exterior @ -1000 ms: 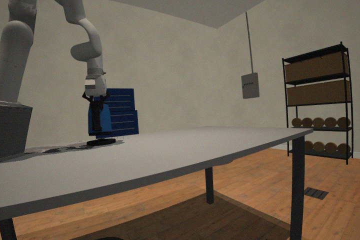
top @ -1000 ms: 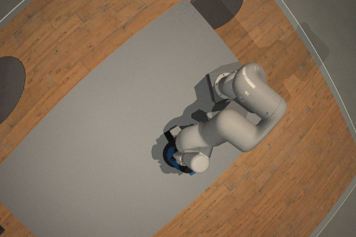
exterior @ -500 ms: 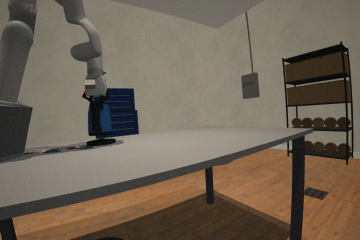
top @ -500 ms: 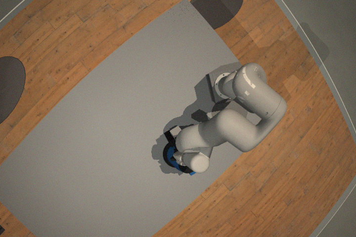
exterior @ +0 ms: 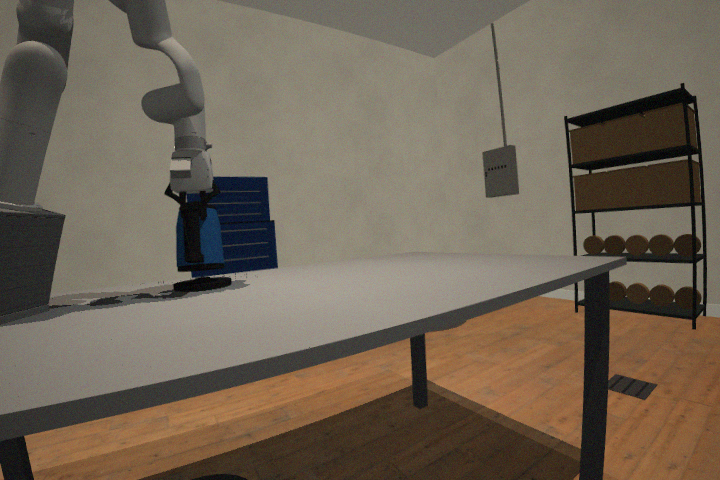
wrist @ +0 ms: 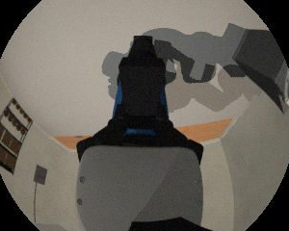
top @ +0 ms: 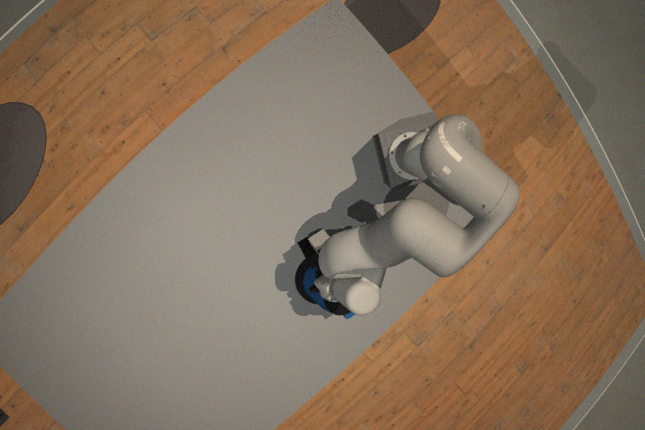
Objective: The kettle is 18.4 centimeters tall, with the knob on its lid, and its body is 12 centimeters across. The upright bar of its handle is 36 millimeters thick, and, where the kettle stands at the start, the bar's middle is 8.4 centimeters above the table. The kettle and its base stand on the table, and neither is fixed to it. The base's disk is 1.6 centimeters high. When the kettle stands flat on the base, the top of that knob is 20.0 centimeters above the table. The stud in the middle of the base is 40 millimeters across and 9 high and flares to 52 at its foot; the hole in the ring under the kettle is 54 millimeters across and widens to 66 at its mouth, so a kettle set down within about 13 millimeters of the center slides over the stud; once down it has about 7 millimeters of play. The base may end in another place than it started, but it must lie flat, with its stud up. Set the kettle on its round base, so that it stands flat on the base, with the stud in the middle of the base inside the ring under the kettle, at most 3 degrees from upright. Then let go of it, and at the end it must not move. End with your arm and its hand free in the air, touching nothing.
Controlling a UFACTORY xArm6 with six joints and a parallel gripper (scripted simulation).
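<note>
The blue kettle lies 50 mm below my hand, 30 mm to the left of it and 10 mm ahead of it. The rest, counted from my hand: round black base (180 mm below, 60 mm to the left, 30 mm ahead).
</note>
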